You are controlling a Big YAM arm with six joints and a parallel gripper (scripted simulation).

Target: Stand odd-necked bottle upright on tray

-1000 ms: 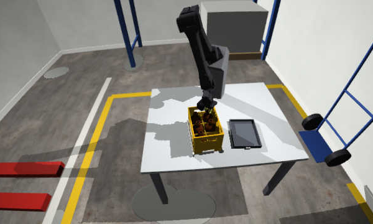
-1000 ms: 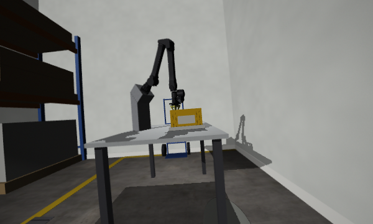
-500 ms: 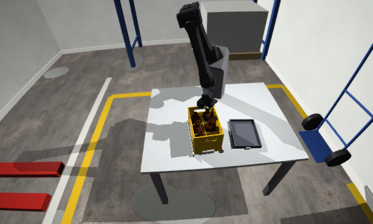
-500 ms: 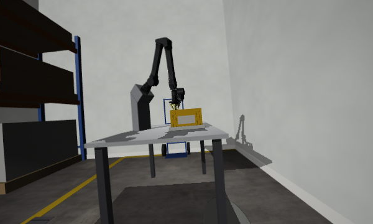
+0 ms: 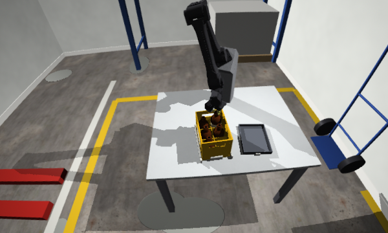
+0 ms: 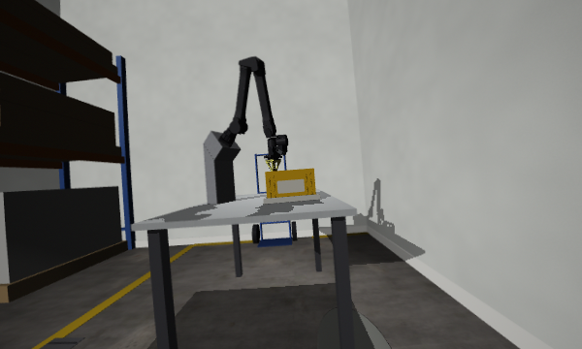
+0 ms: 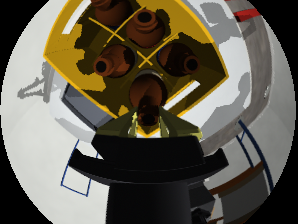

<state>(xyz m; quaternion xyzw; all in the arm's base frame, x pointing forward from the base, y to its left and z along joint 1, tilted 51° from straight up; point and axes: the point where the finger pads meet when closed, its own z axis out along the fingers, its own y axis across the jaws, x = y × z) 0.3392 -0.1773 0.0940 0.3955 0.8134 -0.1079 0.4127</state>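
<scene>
My gripper is now 60 mm above the brown bottle. The rest, counted from my hand: dark tray: 200 mm ahead, 200 mm to the left, 170 mm below; then crate: 70 mm ahead, 70 mm to the right, 100 mm below.
</scene>
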